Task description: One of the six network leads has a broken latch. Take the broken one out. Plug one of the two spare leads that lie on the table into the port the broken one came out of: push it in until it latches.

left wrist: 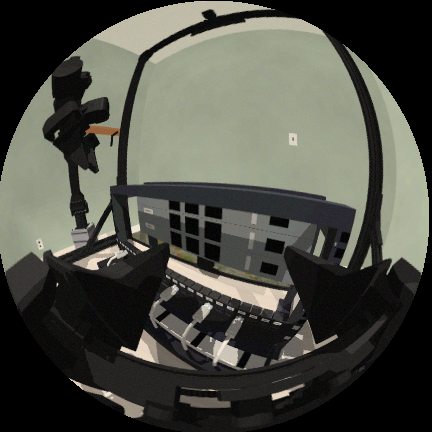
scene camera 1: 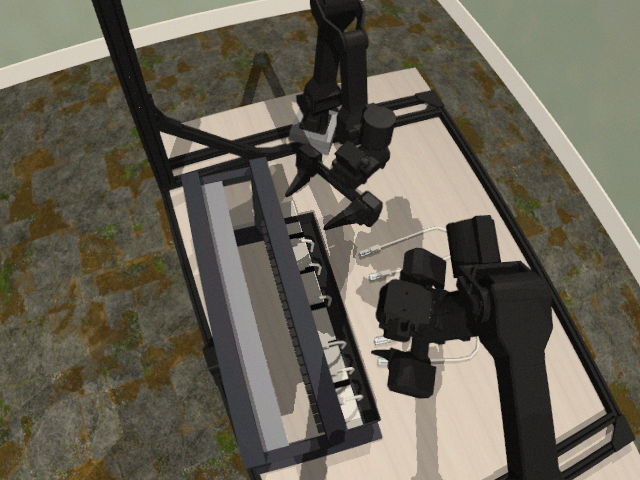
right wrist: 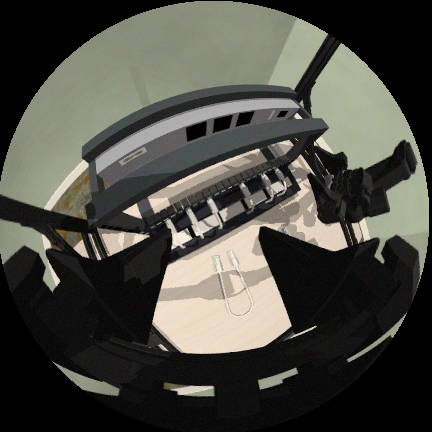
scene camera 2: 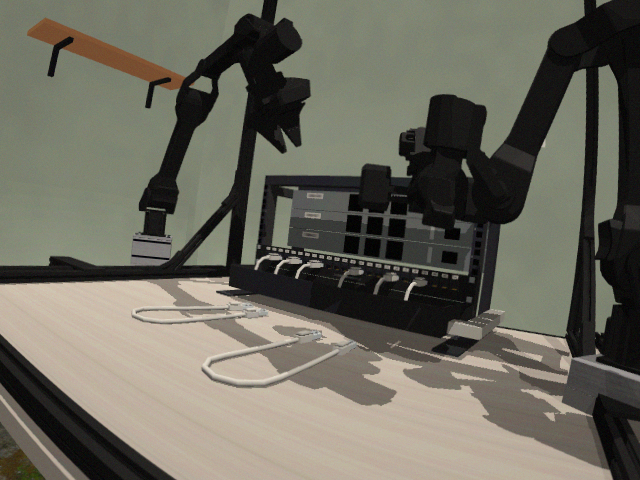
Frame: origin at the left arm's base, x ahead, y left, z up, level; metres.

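Seen in the pictures: left gripper, between the fingertips: [left wrist: 229,251] [scene camera 1: 304,211] [right wrist: 311,158]; right gripper, between the fingertips: [left wrist: 92,170] [scene camera 1: 377,329] [right wrist: 215,233] [scene camera 2: 291,149]; left arm's base, origin of its link: [scene camera 1: 315,122] [scene camera 2: 636,366]; right arm's base, origin of its link: [left wrist: 82,226] [scene camera 2: 153,235].
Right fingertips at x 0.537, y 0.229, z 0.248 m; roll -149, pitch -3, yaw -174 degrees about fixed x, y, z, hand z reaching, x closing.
Offsets run from my right fingertips to a thing's top centre. "*": to the spot under its first point.
Six network leads, among them plugs {* 0.210 m down, 0.069 m ahead, 0.007 m right} [scene camera 2: 272,257] {* 0.209 m down, 0.098 m back, 0.110 m right} [scene camera 2: 354,271] {* 0.210 m down, 0.202 m back, 0.175 m right} [scene camera 2: 419,282] {* 0.204 m down, 0.150 m back, 0.155 m right} [left wrist: 202,312], sit in the port row of the dark rack {0.036 m down, 0.037 m back, 0.144 m right} [scene camera 1: 297,289] [scene camera 2: 320,180] [left wrist: 225,197]. I cannot tell which latch is broken. One spare lead [scene camera 1: 383,361] [scene camera 2: 253,313] [right wrist: 240,315] and another spare lead {* 0.290 m down, 0.260 m back, 0.024 m right} [scene camera 1: 369,252] [scene camera 2: 308,336] lie on the table, each bent in a U. My left gripper [scene camera 1: 306,211] [left wrist: 229,251] is open and empty, above and in front of the row's upper end in scene camera 1. My right gripper [scene camera 2: 291,148] [left wrist: 92,170] [right wrist: 215,233] is open and empty, high above the table.
A black tray wall [scene camera 2: 351,304] runs along the rack's front, below the plugged leads. The rack's top bars stand above the port row. A pale block [scene camera 2: 475,326] lies at the rack's right end in scene camera 2. Black frame posts [scene camera 2: 242,206] rise at the table's edge.
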